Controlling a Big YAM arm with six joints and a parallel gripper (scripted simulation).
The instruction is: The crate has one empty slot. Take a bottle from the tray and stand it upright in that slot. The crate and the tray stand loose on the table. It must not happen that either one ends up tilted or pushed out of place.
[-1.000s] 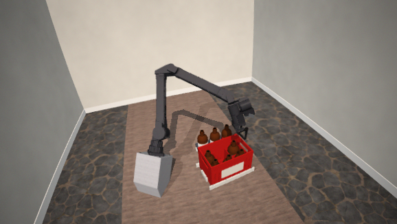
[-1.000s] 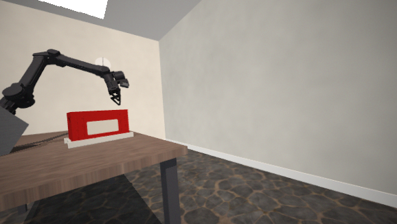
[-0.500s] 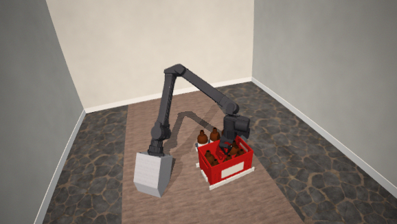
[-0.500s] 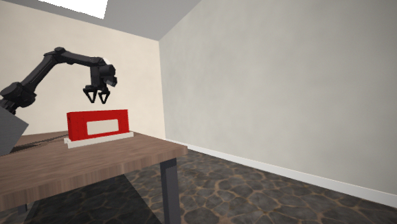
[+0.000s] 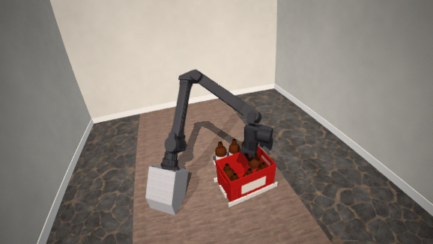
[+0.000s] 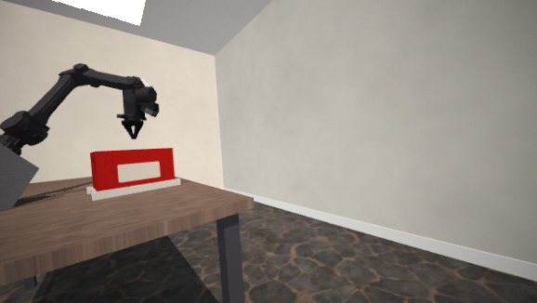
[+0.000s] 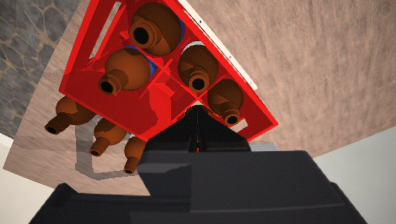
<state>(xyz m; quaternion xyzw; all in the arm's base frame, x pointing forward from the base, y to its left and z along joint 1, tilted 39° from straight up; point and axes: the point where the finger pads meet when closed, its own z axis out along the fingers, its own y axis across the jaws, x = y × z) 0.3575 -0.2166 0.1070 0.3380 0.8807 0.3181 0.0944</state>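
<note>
Right now the grey tray is 280 mm to the left of my hand and 220 mm below it. Round my hand: red crate 10 mm behind, 40 mm to the left, 150 mm below.
</note>
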